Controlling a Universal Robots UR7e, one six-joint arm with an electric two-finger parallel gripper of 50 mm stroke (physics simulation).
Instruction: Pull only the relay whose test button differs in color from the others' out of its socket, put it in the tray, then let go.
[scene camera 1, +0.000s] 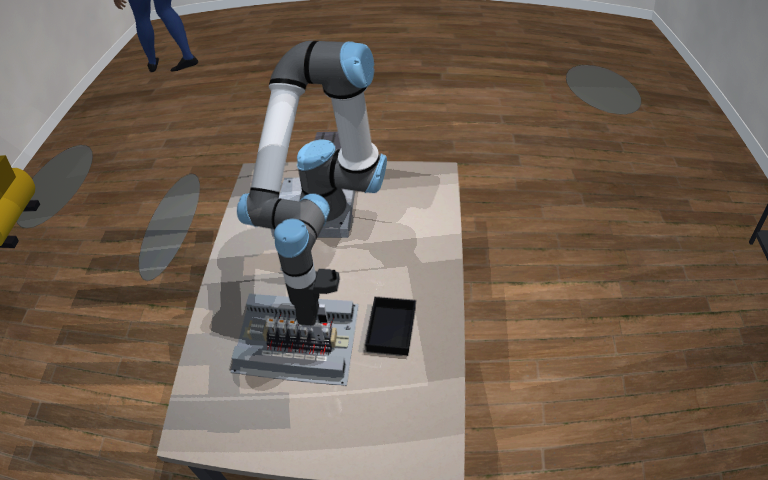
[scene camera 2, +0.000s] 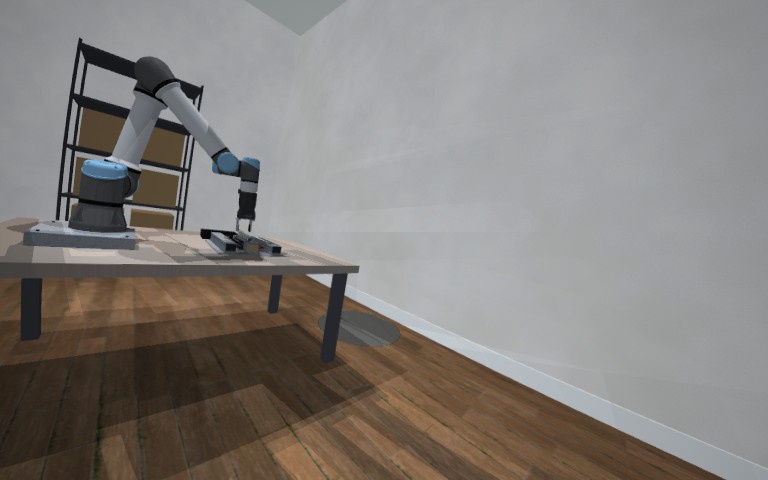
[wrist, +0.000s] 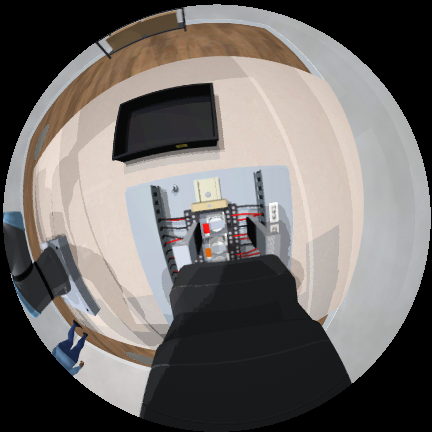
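Observation:
My gripper (scene camera 1: 322, 331) is visible along with a grey panel (scene camera 1: 346, 352). The wrist view shows the panel (wrist: 236, 184) as well, together with my gripper (wrist: 223, 228).

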